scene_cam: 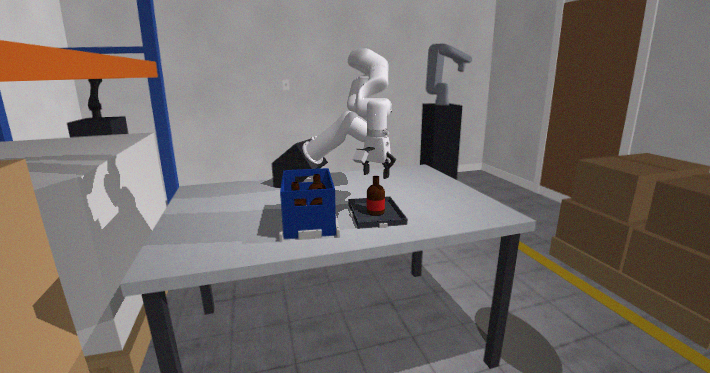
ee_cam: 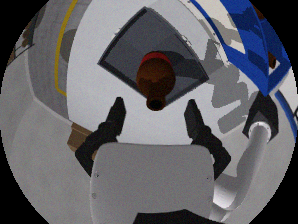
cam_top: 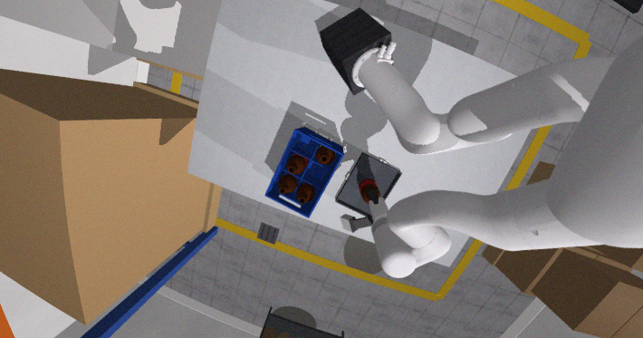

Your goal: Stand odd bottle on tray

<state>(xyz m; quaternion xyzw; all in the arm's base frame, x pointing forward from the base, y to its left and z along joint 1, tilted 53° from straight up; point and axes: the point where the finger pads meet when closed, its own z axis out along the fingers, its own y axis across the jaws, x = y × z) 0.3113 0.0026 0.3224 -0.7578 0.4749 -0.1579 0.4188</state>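
The glass bottle is 90 mm below my hand. Round my hand: blue crate: 10 mm ahead, 270 mm to the right, 90 mm below; then dark tray: 160 mm below.
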